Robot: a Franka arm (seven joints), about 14 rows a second.
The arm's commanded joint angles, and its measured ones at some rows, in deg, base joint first. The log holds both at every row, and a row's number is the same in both.
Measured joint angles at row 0:
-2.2, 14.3, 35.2, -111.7, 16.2, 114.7, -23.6
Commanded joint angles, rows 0 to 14:
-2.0, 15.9, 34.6, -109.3, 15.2, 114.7, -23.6
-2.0, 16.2, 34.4, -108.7, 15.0, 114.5, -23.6
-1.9, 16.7, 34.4, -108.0, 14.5, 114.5, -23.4
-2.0, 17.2, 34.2, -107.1, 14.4, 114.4, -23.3
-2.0, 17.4, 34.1, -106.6, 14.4, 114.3, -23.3
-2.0, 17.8, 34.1, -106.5, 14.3, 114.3, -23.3
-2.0, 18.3, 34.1, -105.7, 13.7, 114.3, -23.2
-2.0, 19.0, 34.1, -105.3, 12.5, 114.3, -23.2
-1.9, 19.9, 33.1, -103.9, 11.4, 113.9, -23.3
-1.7, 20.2, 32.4, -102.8, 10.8, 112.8, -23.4
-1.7, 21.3, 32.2, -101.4, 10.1, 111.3, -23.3
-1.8, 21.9, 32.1, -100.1, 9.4, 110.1, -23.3
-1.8, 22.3, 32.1, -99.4, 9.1, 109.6, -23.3
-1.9, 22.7, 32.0, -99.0, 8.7, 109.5, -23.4
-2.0, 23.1, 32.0, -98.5, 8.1, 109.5, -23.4
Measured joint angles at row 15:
-2.3, 20.9, 32.1, -101.6, 9.9, 111.1, -23.6
